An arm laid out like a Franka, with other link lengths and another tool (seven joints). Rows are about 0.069 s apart.
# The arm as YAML. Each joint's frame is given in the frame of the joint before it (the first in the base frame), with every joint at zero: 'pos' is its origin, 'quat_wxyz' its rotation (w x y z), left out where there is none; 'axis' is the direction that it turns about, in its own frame. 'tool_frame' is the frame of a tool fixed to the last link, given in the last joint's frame.
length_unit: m
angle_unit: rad
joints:
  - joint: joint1
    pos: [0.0, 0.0, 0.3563]
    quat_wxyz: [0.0, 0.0, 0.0, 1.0]
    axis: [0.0, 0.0, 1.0]
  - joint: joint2
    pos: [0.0, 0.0, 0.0]
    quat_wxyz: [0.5, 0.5, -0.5, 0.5]
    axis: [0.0, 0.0, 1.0]
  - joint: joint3
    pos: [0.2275, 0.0, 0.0]
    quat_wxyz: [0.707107, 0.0, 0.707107, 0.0]
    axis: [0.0, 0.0, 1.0]
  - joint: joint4
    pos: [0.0, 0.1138, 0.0]
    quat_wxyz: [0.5, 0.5, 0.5, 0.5]
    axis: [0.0, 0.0, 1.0]
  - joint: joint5
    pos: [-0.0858, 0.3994, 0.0]
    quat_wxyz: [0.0, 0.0, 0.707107, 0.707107]
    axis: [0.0, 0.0, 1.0]
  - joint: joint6
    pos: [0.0, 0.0, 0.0]
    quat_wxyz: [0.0, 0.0, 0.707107, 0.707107]
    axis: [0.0, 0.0, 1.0]
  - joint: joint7
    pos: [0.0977, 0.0, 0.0]
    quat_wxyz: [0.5, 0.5, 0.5, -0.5]
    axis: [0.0, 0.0, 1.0]
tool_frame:
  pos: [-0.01, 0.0, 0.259]
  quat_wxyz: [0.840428, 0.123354, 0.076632, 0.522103]
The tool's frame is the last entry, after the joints.
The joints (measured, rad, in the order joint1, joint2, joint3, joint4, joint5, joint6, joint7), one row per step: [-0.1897 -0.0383 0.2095 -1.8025 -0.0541 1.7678 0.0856]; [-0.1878 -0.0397 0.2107 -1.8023 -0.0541 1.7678 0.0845]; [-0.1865 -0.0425 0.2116 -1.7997 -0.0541 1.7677 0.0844]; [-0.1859 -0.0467 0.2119 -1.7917 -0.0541 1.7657 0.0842]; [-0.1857 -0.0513 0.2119 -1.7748 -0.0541 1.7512 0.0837]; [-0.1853 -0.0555 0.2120 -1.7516 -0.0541 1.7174 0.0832]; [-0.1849 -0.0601 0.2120 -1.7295 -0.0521 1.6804 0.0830]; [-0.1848 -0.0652 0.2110 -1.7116 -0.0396 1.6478 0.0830]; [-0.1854 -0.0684 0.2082 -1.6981 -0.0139 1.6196 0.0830]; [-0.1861 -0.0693 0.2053 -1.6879 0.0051 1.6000 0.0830]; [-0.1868 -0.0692 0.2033 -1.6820 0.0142 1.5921 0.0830]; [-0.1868 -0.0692 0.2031 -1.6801 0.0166 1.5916 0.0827]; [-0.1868 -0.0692 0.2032 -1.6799 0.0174 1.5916 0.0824]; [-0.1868 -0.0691 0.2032 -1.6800 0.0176 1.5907 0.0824]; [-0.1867 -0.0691 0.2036 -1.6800 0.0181 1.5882 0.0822]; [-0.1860 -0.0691 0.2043 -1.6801 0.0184 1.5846 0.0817]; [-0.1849 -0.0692 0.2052 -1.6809 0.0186 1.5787 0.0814]
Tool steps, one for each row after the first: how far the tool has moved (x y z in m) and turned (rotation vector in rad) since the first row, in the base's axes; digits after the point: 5 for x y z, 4 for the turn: [0.00012 0.00189 0.00094 -0.0003 -0.0015 0.0042]; [0.00080 0.00325 0.00393 -0.0008 -0.0067 0.0065]; [0.00230 0.00385 0.01034 -0.0015 -0.0168 0.0076]; [0.00260 0.00394 0.02027 -0.0025 -0.0238 0.0075]; [-0.00083 0.00401 0.03118 -0.0038 -0.0173 0.0066]; [-0.00566 0.00446 0.04138 -0.0032 -0.0070 0.0049]; [-0.01061 0.00681 0.04993 0.0078 0.0029 0.0012]; [-0.01551 0.01112 0.05538 0.0327 0.0150 -0.0050]; [-0.01875 0.01380 0.05889 0.0515 0.0238 -0.0098]; [-0.01970 0.01455 0.06094 0.0607 0.0260 -0.0128]; [-0.01947 0.01506 0.06181 0.0632 0.0246 -0.0127]; [-0.01944 0.01533 0.06190 0.0640 0.0245 -0.0124]; [-0.01969 0.01538 0.06171 0.0642 0.0256 -0.0124]; [-0.02034 0.01579 0.06148 0.0646 0.0281 -0.0118]; [-0.02131 0.01668 0.06110 0.0647 0.0319 -0.0100]; [-0.02302 0.01788 0.06023 0.0647 0.0386 -0.0079]
